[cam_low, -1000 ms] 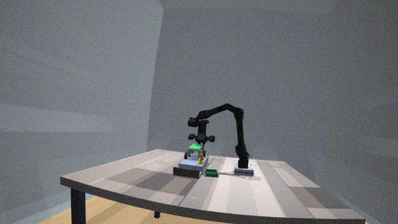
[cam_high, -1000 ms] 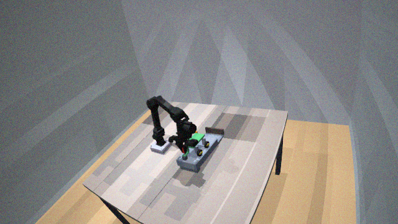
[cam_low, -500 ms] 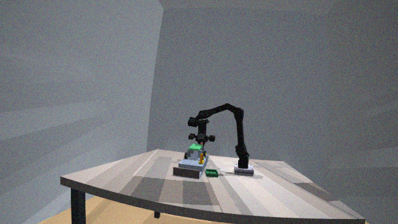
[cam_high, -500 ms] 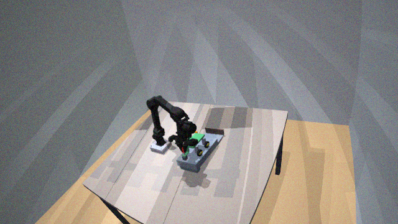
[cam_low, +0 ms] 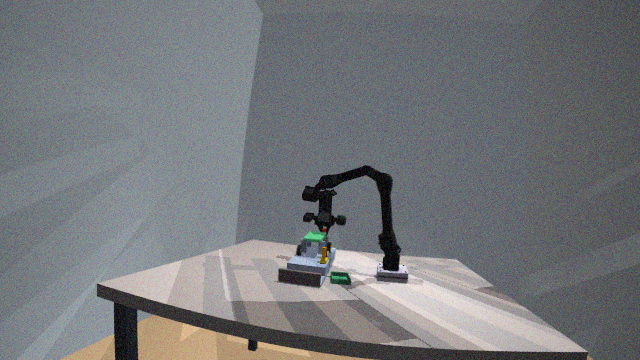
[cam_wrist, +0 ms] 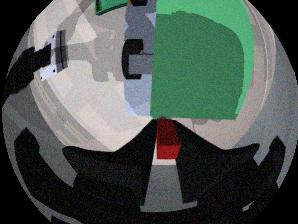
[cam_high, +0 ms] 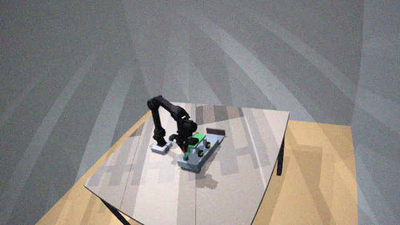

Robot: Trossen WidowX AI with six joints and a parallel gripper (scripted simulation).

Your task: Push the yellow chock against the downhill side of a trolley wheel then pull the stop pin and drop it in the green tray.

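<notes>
My gripper tip is 190 mm to the right of the yellow chock, 60 mm past it and 60 mm above it. Round my gripper tip: trolley 100 mm to the left, 30 mm below, 10 mm ahead; red-headed stop pin right at my gripper tip; dark end wall 360 mm to the left, 110 mm below, 20 mm behind.
</notes>
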